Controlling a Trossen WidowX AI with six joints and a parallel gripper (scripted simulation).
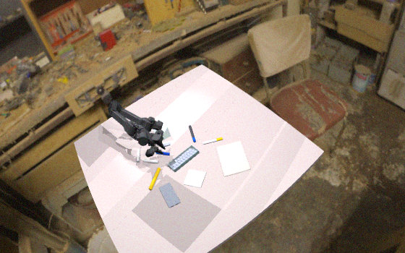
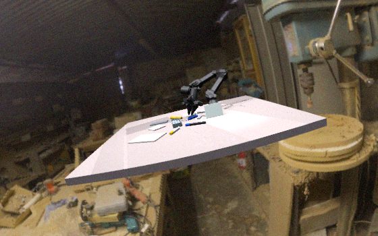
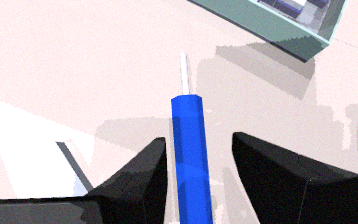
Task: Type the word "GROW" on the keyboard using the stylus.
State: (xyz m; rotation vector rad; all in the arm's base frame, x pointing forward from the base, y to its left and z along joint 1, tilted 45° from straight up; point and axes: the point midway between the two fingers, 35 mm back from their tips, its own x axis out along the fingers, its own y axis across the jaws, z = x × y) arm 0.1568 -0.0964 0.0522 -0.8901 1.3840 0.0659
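Now: gripper tip 1 cm short of the blue stylus, 1 cm to the right of it and 2 cm above it. Also, from my gripper tip: yellow marker 10 cm ahead, 16 cm to the right, 2 cm below; then blue-capped pen 3 cm ahead, 21 cm to the left, 2 cm below; then grey card 24 cm ahead, 16 cm to the right, 3 cm below.
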